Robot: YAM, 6 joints.
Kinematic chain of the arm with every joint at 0, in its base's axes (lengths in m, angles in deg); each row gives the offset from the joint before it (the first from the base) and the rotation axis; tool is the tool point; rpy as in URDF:
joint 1: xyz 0 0 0.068 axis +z
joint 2: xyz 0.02 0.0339 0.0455 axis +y
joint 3: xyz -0.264 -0.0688 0 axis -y
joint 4: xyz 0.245 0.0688 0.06 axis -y
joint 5: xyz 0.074 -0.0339 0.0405 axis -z
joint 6: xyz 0.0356 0 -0.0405 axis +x
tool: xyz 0 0 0 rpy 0 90 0
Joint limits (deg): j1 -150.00..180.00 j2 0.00..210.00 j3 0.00..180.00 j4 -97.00..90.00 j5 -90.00..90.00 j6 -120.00..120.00
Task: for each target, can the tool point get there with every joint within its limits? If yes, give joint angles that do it. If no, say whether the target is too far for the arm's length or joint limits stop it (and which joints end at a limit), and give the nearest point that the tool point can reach.
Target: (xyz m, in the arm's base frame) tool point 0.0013 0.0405 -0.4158
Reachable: no: joint limits stop it (at a limit: joint 2) | nearest point 0.0026 0.0807 -0.3390 | short by 0.087 m
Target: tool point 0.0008 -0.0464 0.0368
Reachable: yes | joints -102.80 165.92 27.02 -78.39 -18.19 25.06
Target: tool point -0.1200 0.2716 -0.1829
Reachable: yes | joints 118.10 174.49 58.13 68.49 38.36 64.21
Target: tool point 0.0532 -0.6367 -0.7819
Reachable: no: too far | nearest point 0.0344 -0.4119 -0.3407 | short by 0.496 m
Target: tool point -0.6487 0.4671 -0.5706
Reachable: no: too far | nearest point -0.4091 0.2946 -0.2747 | short by 0.418 m
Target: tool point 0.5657 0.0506 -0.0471
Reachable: yes | joints 2.10 176.85 140.61 -21.03 -56.84 -24.39
